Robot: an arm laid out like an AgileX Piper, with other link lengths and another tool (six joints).
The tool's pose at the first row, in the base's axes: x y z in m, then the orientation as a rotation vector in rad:
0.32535, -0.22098, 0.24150, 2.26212, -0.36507, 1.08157
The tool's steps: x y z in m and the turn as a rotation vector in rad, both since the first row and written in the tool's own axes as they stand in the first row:
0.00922, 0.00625, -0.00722, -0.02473, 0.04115, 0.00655
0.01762, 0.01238, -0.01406, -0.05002, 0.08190, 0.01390
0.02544, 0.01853, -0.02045, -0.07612, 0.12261, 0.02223
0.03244, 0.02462, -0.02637, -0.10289, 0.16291, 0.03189
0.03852, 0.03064, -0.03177, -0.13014, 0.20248, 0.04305
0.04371, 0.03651, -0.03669, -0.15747, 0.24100, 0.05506
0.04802, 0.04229, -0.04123, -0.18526, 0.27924, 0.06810
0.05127, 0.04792, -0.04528, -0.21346, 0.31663, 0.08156
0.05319, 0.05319, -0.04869, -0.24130, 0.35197, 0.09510
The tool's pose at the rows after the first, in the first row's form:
0.32376, -0.22130, 0.25467, 2.21502, -0.36721, 1.11923
0.32194, -0.22176, 0.26698, 2.16720, -0.37050, 1.15565
0.32002, -0.22253, 0.27862, 2.11824, -0.37507, 1.19119
0.31790, -0.22355, 0.28937, 2.06851, -0.38138, 1.22569
0.31556, -0.22485, 0.29913, 2.01840, -0.38964, 1.25901
0.31301, -0.22634, 0.30790, 1.96848, -0.39904, 1.29070
0.31019, -0.22800, 0.31576, 1.91791, -0.40960, 1.32146
0.30707, -0.22986, 0.32251, 1.86716, -0.42085, 1.35049
0.30368, -0.23185, 0.32776, 1.81779, -0.43256, 1.37688

